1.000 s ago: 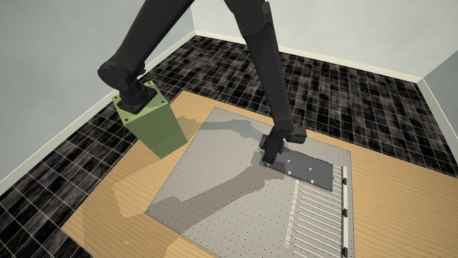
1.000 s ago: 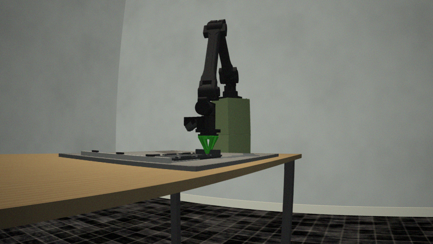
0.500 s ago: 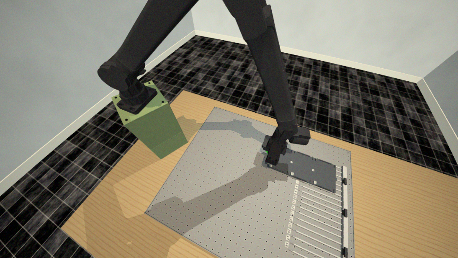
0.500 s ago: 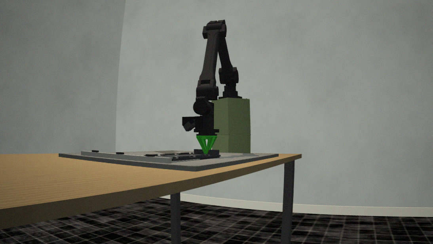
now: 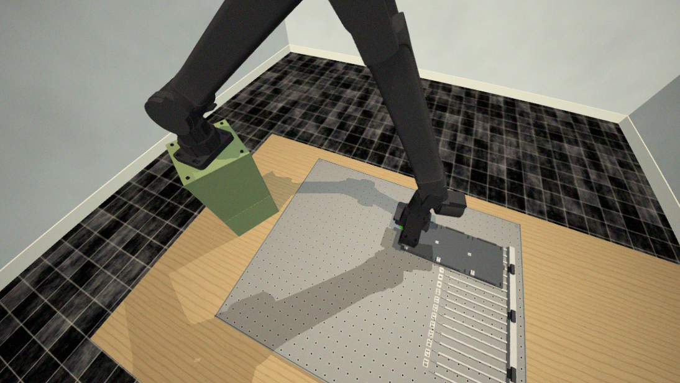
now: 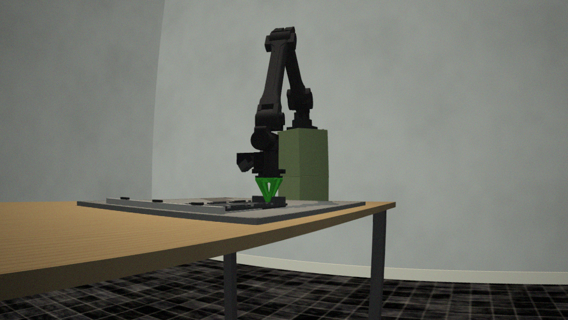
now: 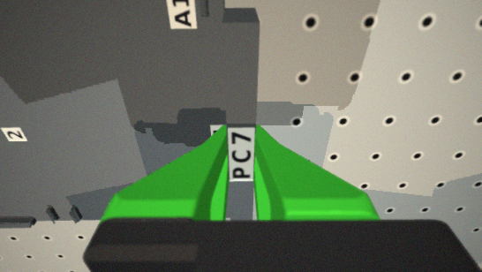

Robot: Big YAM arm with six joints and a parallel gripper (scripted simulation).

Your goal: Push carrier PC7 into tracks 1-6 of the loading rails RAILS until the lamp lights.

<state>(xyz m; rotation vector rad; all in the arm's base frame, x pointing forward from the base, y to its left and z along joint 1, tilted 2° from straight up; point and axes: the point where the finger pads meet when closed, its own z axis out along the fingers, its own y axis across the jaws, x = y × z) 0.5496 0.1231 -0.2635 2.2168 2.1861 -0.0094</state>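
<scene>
Now: the carrier PC7 16 cm ahead of my hand.
</scene>
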